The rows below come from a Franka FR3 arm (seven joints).
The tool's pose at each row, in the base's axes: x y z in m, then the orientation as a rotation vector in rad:
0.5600, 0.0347, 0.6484, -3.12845, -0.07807, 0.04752
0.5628, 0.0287, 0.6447, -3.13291, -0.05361, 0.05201
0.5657, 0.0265, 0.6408, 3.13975, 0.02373, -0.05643
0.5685, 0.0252, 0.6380, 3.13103, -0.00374, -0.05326
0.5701, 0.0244, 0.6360, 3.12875, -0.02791, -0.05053
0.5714, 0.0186, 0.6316, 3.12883, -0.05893, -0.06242
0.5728, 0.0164, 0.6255, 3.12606, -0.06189, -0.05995
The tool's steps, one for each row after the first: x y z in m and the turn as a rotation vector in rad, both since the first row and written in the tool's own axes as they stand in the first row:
0.0026, 0.0062, 0.0035, -0.00371, -0.00283, 0.01575
0.0055, 0.0086, 0.0073, -0.01238, -0.00568, 0.03500
0.0083, 0.0100, 0.0100, -0.02103, -0.00388, 0.05263
0.0099, 0.0109, 0.0120, -0.02304, -0.00212, 0.06810
0.0111, 0.0169, 0.0163, -0.02182, -0.00958, 0.08795
0.0126, 0.0192, 0.0223, -0.02459, -0.00810, 0.08991

